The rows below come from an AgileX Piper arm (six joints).
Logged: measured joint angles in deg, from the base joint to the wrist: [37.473, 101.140, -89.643, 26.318, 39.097, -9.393]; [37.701, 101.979, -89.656, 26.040, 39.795, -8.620]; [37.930, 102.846, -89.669, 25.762, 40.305, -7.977]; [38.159, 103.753, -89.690, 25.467, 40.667, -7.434]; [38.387, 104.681, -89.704, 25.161, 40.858, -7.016]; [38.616, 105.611, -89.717, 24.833, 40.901, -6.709]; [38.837, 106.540, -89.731, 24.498, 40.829, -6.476]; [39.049, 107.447, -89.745, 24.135, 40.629, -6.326]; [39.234, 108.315, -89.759, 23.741, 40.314, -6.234]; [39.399, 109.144, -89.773, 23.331, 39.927, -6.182]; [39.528, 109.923, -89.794, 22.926, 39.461, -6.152]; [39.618, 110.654, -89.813, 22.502, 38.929, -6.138]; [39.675, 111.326, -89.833, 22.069, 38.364, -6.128]
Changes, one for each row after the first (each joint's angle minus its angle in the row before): [0.228, 0.839, -0.013, -0.278, 0.698, 0.773]; [0.229, 0.867, -0.013, -0.278, 0.510, 0.643]; [0.229, 0.907, -0.021, -0.295, 0.362, 0.543]; [0.228, 0.928, -0.014, -0.306, 0.191, 0.418]; [0.229, 0.930, -0.013, -0.328, 0.043, 0.307]; [0.221, 0.929, -0.014, -0.335, -0.072, 0.233]; [0.212, 0.907, -0.014, -0.363, -0.200, 0.150]; [0.185, 0.868, -0.014, -0.394, -0.315, 0.092]; [0.165, 0.829, -0.014, -0.410, -0.387, 0.052]; [0.129, 0.779, -0.021, -0.405, -0.466, 0.030]; [0.090, 0.731, -0.019, -0.424, -0.532, 0.014]; [0.057, 0.672, -0.020, -0.433, -0.565, 0.010]
